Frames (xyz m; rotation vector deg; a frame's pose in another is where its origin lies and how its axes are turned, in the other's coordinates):
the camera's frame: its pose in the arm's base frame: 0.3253 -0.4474 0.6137 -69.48 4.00 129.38
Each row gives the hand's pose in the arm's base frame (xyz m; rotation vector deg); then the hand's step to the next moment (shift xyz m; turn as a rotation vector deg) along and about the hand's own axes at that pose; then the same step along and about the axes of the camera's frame.
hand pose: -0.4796 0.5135 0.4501 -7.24 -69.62 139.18
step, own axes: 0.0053 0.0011 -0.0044 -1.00 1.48 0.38
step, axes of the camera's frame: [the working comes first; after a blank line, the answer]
step, axes of the arm's base frame: -0.0040 0.0048 -0.0030 0.32 -1.47 -1.03

0.0063 -0.0014 0.0027 -0.01 1.29 -1.29
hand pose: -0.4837 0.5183 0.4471 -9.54 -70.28 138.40
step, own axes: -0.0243 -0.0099 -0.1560 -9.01 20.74 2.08
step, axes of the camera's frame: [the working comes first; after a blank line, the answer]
step, axes of the arm's base frame: 0.0706 0.1108 -0.0882 0.98 -16.13 -15.95

0.0893 -0.1094 -0.0713 4.66 16.42 -14.98
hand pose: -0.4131 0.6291 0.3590 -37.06 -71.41 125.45
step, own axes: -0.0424 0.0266 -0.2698 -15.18 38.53 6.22
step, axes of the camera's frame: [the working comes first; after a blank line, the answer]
step, axes of the arm's base frame: 0.1973 0.1284 -0.1411 -0.84 -30.41 -28.78

0.0846 -0.1767 -0.1921 8.92 32.02 -25.47
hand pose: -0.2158 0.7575 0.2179 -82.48 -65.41 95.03
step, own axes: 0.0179 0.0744 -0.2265 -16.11 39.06 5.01
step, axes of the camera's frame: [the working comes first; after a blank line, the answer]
step, axes of the arm's base frame: 0.2238 0.0294 -0.0788 0.55 -31.22 -28.90

-0.0206 -0.1206 -0.2054 8.05 32.02 -26.83
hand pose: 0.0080 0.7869 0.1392 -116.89 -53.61 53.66
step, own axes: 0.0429 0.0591 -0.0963 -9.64 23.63 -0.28
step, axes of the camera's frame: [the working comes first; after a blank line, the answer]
step, axes of the arm's base frame: 0.1181 -0.0219 -0.0134 3.10 -19.75 -15.87

-0.0500 -0.0384 -0.1031 2.04 18.35 -17.62
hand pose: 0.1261 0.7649 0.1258 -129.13 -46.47 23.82
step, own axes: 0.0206 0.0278 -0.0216 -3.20 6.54 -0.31
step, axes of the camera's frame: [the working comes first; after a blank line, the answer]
step, axes of the arm's base frame: 0.0382 -0.0130 -0.0056 0.57 -5.93 -4.20

-0.0179 -0.0072 -0.0359 0.32 5.57 -4.69
